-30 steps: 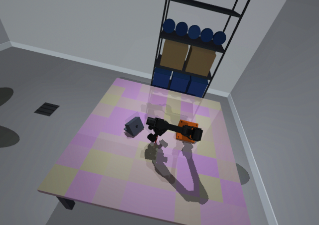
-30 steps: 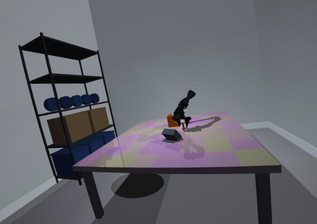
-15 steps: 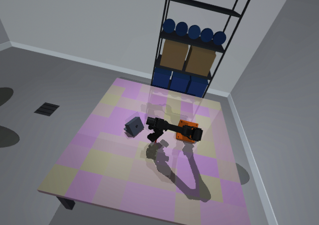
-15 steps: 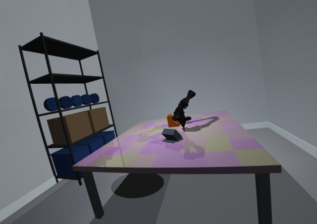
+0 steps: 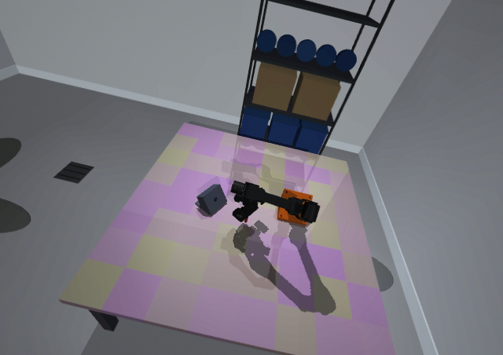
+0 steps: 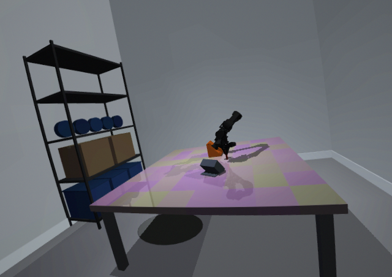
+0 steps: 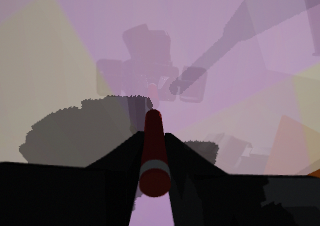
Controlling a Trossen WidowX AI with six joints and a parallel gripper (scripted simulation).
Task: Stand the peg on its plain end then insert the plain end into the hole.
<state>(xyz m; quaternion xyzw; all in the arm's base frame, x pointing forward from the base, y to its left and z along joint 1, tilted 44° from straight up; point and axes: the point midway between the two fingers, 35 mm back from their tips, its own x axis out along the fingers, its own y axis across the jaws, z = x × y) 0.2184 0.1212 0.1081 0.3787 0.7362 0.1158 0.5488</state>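
The sloped panel lies 21 cm ahead of my gripper tip, 6 cm to the right of it and 2 cm below it. Round my gripper tip: red peg: 2 cm above.
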